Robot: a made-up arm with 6 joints. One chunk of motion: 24 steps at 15 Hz.
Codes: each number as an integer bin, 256 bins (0 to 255) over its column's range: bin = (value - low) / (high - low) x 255, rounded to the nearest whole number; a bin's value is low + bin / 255 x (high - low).
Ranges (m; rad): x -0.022..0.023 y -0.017..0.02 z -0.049..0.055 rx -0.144..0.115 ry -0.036..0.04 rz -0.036..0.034
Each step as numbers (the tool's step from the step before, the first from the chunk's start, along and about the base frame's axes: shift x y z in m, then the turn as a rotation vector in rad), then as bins.
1 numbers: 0.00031 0.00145 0.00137 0.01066 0.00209 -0.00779
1 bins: 126 127 124 152 128 103
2 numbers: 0.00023 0.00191 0.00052 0.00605 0.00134 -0.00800
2 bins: 126 130 121 148 125 102
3 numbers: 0.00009 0.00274 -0.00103 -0.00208 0.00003 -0.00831
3 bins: 125 136 118 140 121 101
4 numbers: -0.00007 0.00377 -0.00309 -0.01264 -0.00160 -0.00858
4 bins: 124 143 113 129 115 100
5 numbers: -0.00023 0.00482 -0.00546 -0.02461 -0.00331 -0.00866
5 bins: 123 150 107 118 110 100
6 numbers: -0.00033 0.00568 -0.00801 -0.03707 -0.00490 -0.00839
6 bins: 123 156 101 105 104 101
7 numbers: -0.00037 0.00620 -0.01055 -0.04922 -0.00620 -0.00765
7 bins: 123 160 94 93 100 103
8 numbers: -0.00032 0.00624 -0.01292 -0.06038 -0.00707 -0.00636
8 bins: 123 160 88 82 97 108
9 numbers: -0.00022 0.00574 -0.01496 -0.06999 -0.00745 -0.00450
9 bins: 123 157 83 73 96 115
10 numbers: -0.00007 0.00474 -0.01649 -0.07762 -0.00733 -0.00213
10 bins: 124 150 80 65 96 123
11 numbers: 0.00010 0.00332 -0.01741 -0.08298 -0.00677 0.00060
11 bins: 125 140 77 60 98 133
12 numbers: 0.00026 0.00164 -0.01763 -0.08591 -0.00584 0.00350
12 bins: 126 128 77 57 101 144
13 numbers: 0.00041 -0.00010 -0.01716 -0.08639 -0.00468 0.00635
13 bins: 127 116 78 57 105 154
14 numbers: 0.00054 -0.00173 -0.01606 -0.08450 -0.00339 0.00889
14 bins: 128 105 81 59 109 164
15 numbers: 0.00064 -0.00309 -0.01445 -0.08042 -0.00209 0.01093
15 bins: 128 96 85 63 114 171
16 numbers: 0.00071 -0.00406 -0.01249 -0.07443 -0.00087 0.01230
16 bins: 129 89 90 68 118 176
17 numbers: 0.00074 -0.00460 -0.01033 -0.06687 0.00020 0.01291
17 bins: 129 85 95 76 121 178
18 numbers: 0.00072 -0.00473 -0.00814 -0.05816 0.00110 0.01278
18 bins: 129 85 100 85 124 178
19 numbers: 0.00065 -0.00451 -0.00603 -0.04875 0.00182 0.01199
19 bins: 128 86 105 94 127 175
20 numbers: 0.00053 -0.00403 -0.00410 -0.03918 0.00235 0.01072
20 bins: 128 89 110 103 129 170
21 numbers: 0.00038 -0.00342 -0.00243 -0.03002 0.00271 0.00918
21 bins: 127 94 114 112 130 165
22 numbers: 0.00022 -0.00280 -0.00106 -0.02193 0.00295 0.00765
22 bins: 126 98 118 120 131 159
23 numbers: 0.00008 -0.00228 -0.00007 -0.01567 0.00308 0.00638
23 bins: 125 101 120 126 131 154
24 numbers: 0.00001 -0.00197 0.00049 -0.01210 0.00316 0.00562
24 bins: 125 104 121 130 131 152
